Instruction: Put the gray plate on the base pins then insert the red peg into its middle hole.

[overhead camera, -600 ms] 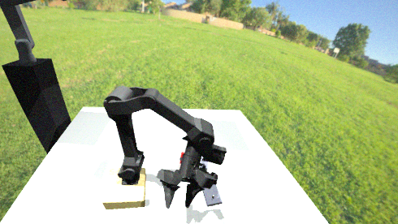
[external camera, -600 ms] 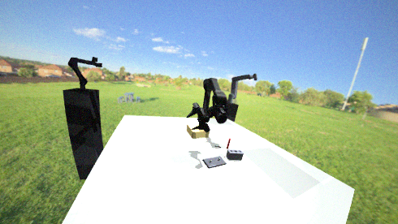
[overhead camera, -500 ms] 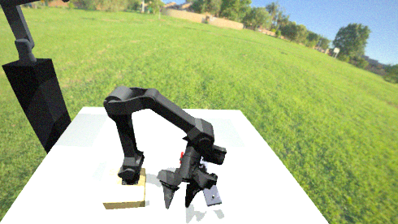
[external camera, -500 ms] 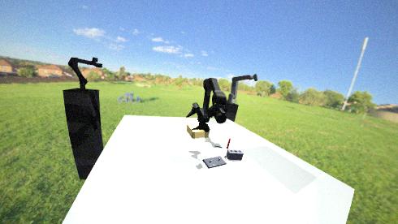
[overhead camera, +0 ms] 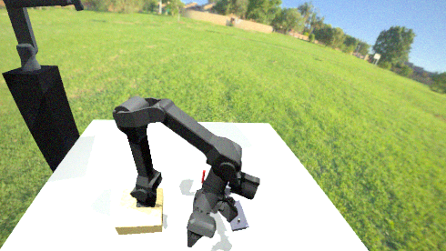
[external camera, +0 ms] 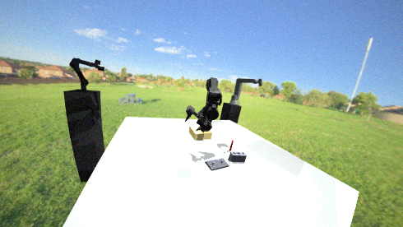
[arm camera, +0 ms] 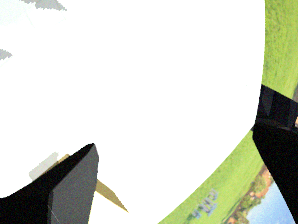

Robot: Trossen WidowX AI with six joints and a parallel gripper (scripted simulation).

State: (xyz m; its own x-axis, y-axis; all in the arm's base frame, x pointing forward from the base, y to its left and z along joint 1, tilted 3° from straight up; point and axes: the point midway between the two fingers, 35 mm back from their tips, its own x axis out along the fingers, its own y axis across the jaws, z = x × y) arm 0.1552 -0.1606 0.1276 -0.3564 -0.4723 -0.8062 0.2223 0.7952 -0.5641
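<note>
The gray plate lies 260 mm to the left of my gripper tip, 190 mm ahead of it and 110 mm below it. The rest, counted from my gripper tip: red peg: 300 mm to the left, 110 mm below, 80 mm ahead; gray base: 190 mm ahead, 140 mm below, 120 mm to the left.
</note>
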